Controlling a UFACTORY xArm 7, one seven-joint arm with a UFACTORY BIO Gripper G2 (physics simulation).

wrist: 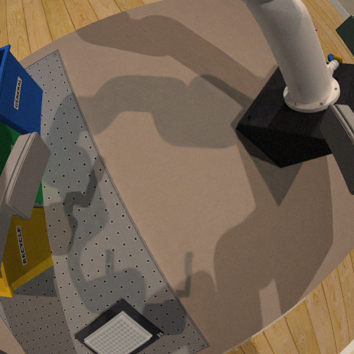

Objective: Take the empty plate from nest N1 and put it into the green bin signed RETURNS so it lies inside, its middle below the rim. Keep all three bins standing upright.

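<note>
A white plate with a grid of wells [117, 336] sits in a black nest [147, 322] at the bottom of the wrist view, cut off by the lower edge; the small label at the nest's corner is too small to read. The green bin [6, 142] stands at the left edge, between the blue and yellow bins, largely hidden by my left finger; its sign cannot be read. My gripper [185, 160] is wide open and empty, high above the table, with the nest off to the bottom of the view.
The blue bin signed GENERAL [27, 102] and the yellow bin signed RECYCLE [32, 242] stand upright at the left. The perforated board [112, 222] lies under the nest. The black base block [282, 142] carries the white arm [297, 55] at the upper right.
</note>
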